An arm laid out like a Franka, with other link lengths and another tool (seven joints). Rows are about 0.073 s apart.
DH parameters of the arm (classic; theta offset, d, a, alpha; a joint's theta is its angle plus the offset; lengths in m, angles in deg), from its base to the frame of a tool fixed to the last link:
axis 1: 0 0.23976 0 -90
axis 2: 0 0 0 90
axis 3: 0 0.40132 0.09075 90
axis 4: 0 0 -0.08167 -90
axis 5: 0 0.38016 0 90
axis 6: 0 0 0.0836 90
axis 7: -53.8 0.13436 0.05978 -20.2
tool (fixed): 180 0.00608 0 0
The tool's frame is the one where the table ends.
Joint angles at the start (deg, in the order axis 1, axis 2, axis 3, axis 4, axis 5, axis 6, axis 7):
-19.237, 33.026, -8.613, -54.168, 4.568, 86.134, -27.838
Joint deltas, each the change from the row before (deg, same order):
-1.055, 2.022, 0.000, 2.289, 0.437, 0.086, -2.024
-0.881, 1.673, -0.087, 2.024, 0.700, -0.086, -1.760
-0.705, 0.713, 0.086, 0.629, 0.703, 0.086, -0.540
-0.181, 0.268, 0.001, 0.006, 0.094, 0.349, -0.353
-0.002, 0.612, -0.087, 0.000, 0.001, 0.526, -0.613
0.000, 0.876, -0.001, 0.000, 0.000, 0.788, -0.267
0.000, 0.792, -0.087, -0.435, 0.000, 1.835, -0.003
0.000, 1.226, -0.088, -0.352, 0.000, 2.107, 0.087
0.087, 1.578, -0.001, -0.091, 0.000, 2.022, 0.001
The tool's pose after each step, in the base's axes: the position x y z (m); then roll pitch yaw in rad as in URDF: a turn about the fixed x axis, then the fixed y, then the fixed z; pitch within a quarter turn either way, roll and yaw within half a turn. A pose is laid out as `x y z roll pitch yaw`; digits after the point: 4 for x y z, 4 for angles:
0.7255 -0.2711 0.4797 -2.7963 0.0003 -2.1538
0.7281 -0.2819 0.4739 -2.7922 0.0086 -2.1358
0.7286 -0.2892 0.4701 -2.7929 0.0202 -2.1357
0.7292 -0.2918 0.4672 -2.7913 0.0215 -2.1327
0.7317 -0.2937 0.4596 -2.7923 0.0193 -2.1234
0.7362 -0.2957 0.4487 -2.7936 0.0175 -2.1191
0.7420 -0.2998 0.4370 -2.7826 0.0155 -2.1213
0.7496 -0.3047 0.4202 -2.7730 0.0125 -2.1249
0.7585 -0.3077 0.4003 -2.7664 0.0095 -2.1239

